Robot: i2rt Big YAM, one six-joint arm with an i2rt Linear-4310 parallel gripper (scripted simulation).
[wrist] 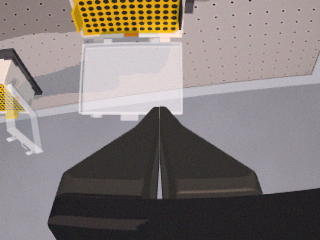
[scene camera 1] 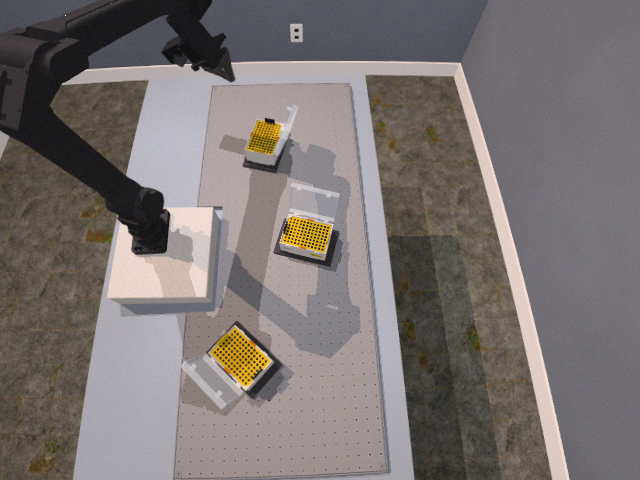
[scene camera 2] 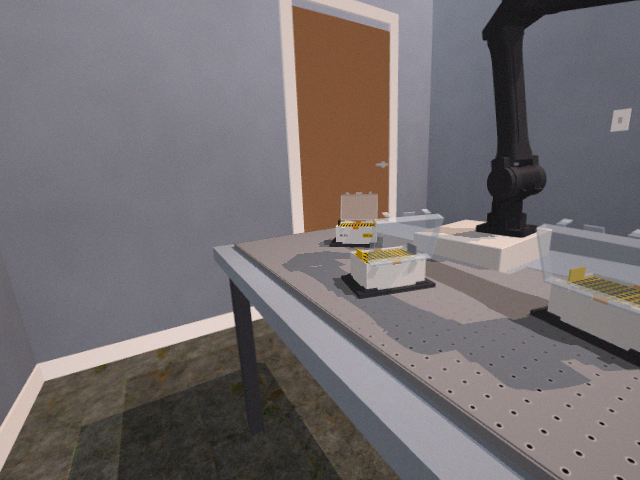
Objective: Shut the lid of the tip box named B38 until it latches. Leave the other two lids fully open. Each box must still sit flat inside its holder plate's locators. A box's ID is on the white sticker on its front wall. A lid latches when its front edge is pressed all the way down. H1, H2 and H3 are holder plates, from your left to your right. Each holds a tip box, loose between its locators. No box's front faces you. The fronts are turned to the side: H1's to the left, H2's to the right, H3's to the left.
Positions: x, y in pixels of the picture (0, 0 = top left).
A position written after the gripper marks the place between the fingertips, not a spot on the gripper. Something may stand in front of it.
gripper: wrist 159, 117; scene camera 1 233, 81; not seen in scene camera 2 (out of frame)
same spot on clear lid: (scene camera 2: 409, 238) = (scene camera 1: 313, 198)
